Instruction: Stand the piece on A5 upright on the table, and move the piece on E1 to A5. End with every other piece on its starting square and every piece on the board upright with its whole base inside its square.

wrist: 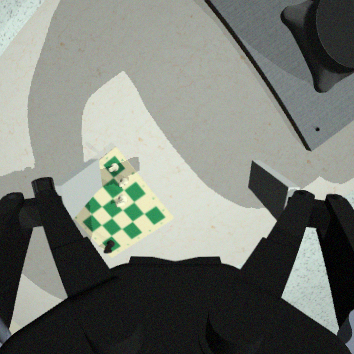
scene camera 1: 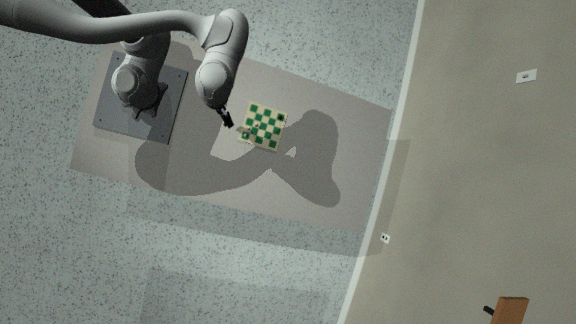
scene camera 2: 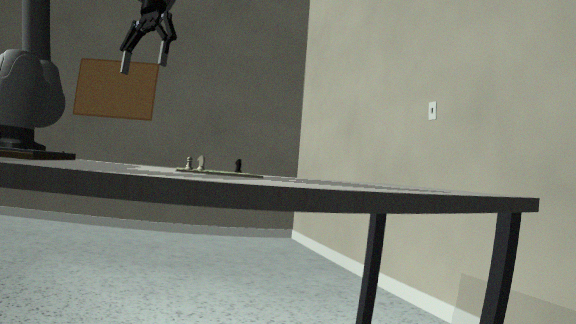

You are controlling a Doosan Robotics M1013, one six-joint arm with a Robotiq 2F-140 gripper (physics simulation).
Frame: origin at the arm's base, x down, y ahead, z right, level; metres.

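Seen in the pictures: gripper, fingertip midpoint: (wrist: 175,172) (scene camera 2: 142,69); arm's base at its link origin: (wrist: 334,35) (scene camera 2: 6,147).
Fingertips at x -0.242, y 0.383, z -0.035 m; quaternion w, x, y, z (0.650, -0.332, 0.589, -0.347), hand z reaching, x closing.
Offsets run from my fingertips to a thing's middle. "pt": to the spot under its first point.
The green and cream board @[dx +0.261, dy +0.235, dz -0.047 m] (scene camera 1: 272,144) (scene camera 2: 250,175) (wrist: 156,215) lies on the table. A black piece @[dx +0.237, dy +0.303, dz -0.127 m] (scene camera 1: 281,117) (scene camera 2: 238,165) (wrist: 109,246), knight-like in scene camera 2, stands on one green corner square. A white piece @[dx +0.241, dy +0.164, dz +0.034 m] (scene camera 1: 245,135) (wrist: 113,167) is on the diagonally opposite corner. Two more white pieces @[dx +0.241, dy +0.165, dz -0.005 m] (wrist: 123,181) @[dx +0.237, dy +0.194, dz -0.040 m] (wrist: 121,200) are near it, towards the middle. Scene camera 2 shows a pale pawn @[pt dx +0.242, dy +0.166, dz +0.038 m] (scene camera 2: 189,163) and pale knight @[pt dx +0.237, dy +0.194, dz -0.035 m] (scene camera 2: 201,162), both upright. Square labels are too small to read. My gripper (scene camera 1: 230,125) (scene camera 2: 144,69) (wrist: 175,172) is open and empty, high above the table.
The arm's dark base plate (scene camera 1: 172,117) (scene camera 2: 65,156) (wrist: 280,80) lies on the table (scene camera 1: 355,150) (scene camera 2: 300,199), on the robot's side of the board. The arm's shadow crosses the table and part of the board. One finger covers part of the board's edge in the wrist view.
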